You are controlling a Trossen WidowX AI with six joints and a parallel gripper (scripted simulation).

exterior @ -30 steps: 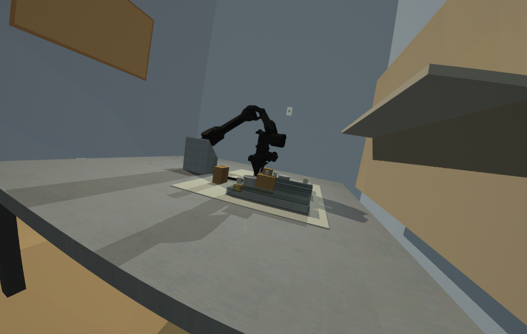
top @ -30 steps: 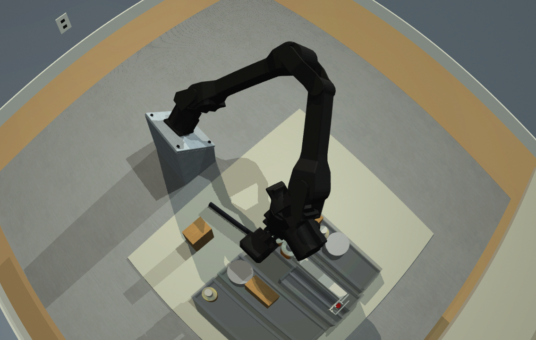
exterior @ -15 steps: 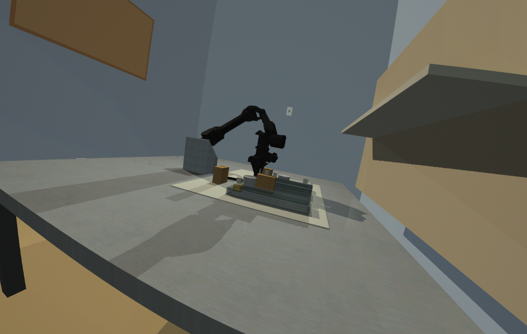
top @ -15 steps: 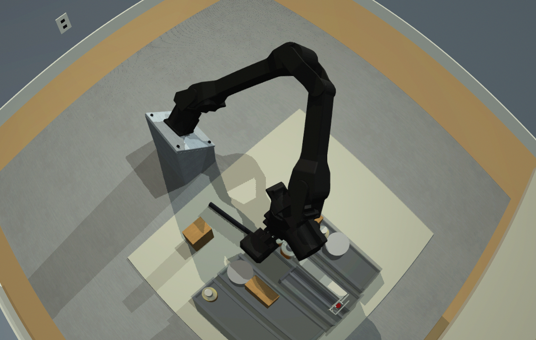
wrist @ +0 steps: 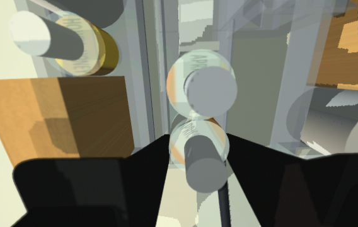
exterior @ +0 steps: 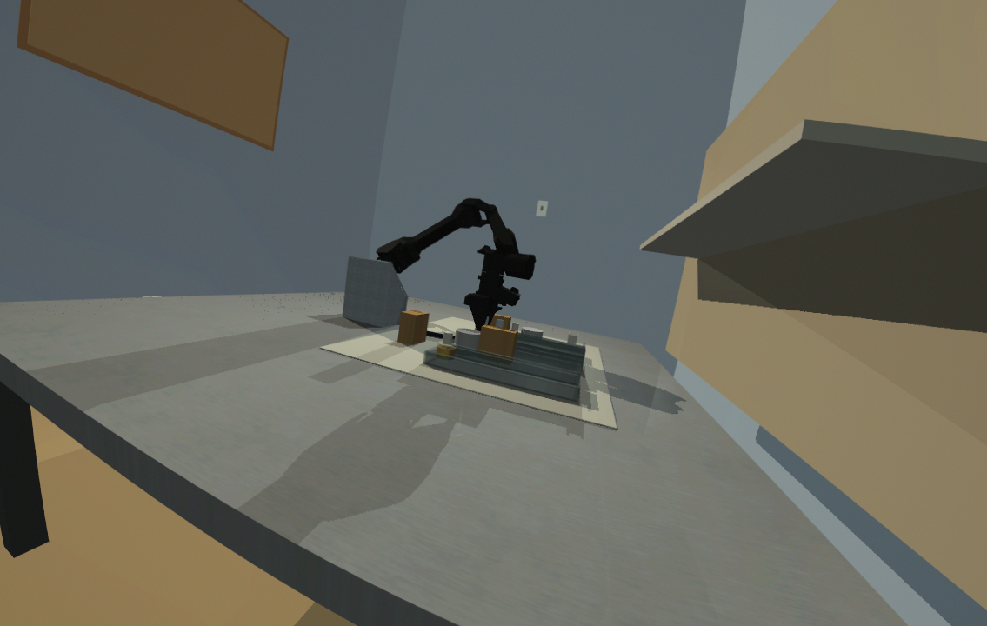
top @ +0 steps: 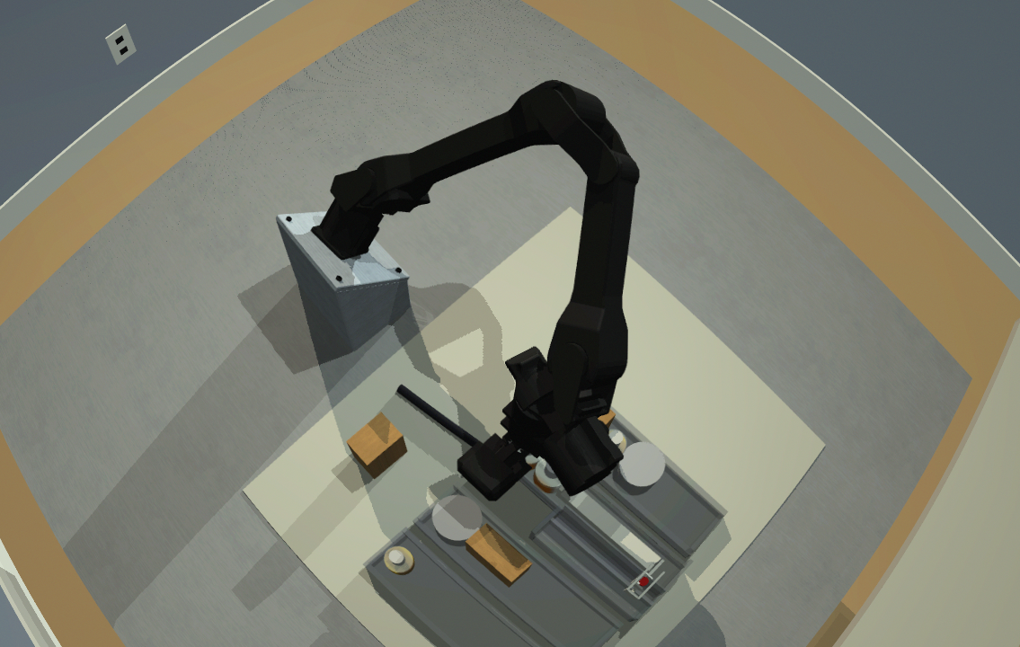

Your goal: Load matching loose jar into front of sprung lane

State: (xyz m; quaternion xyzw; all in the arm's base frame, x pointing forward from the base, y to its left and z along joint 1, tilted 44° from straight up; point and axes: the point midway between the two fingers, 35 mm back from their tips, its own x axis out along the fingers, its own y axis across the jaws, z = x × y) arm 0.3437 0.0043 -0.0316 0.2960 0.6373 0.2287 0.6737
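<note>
Right now the black rod is 110 mm behind my gripper tip, 30 mm to the right of it and 30 mm below it. The rest, counted from my gripper tip: sprung lane (140 mm ahead, 30 mm to the right, 10 mm below); then red-marked part (230 mm ahead, 50 mm to the right, 40 mm above).
</note>
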